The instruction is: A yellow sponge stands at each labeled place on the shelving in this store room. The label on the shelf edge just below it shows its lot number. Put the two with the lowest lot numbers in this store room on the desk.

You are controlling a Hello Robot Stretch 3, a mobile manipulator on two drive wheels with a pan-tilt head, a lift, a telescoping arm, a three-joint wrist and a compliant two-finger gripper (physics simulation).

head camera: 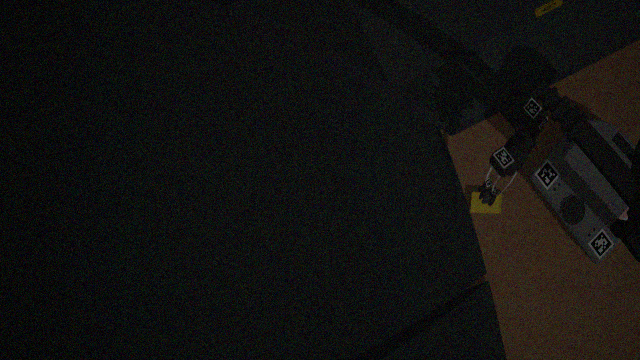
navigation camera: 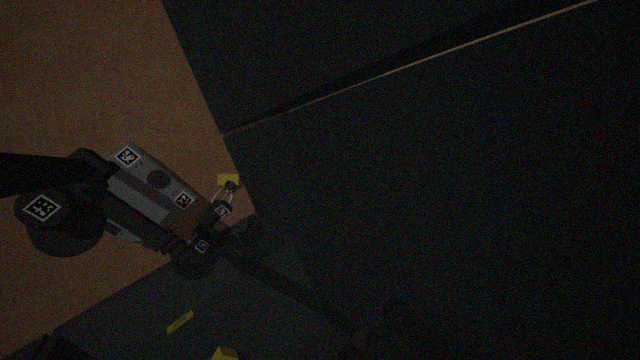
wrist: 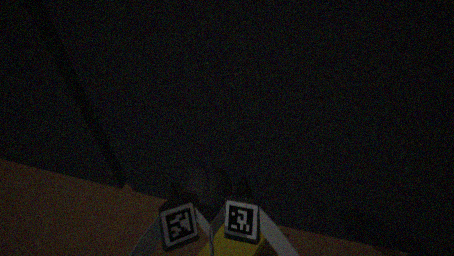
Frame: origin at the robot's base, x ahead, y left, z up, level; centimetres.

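Seen in the pictures: gripper, fingertip midpoint: (head camera: 482, 200) (navigation camera: 233, 183); robot's base at its link origin: (head camera: 572, 209) (navigation camera: 157, 177).
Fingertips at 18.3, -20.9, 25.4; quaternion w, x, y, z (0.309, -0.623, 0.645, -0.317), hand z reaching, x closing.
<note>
Offsets run from my fingertips to a thing's top centre, as dx, dy, dz. "spot": to the spot under its first point.
A yellow sponge {+2.9, -2.5, -20.9} (head camera: 486, 206) (navigation camera: 227, 178) lies on the brown surface, close to the edge of a large dark surface (head camera: 223, 178). In the wrist view the sponge (wrist: 229, 247) shows only at the bottom edge, under the finger arms. My gripper (head camera: 487, 195) (navigation camera: 229, 188) (wrist: 209, 185) hangs over the sponge with its fingertips close together. The scene is very dark.
My base (head camera: 577, 201) (navigation camera: 149, 181) stands on the brown surface beside the sponge. A yellow label {spot: -44.6, -10.4, +26.4} (head camera: 548, 7) (navigation camera: 179, 321) marks a dark shelf edge, and another yellow sponge {spot: -45.9, -26.7, +31.5} (navigation camera: 223, 353) stands near it. Dark furniture fills the rest.
</note>
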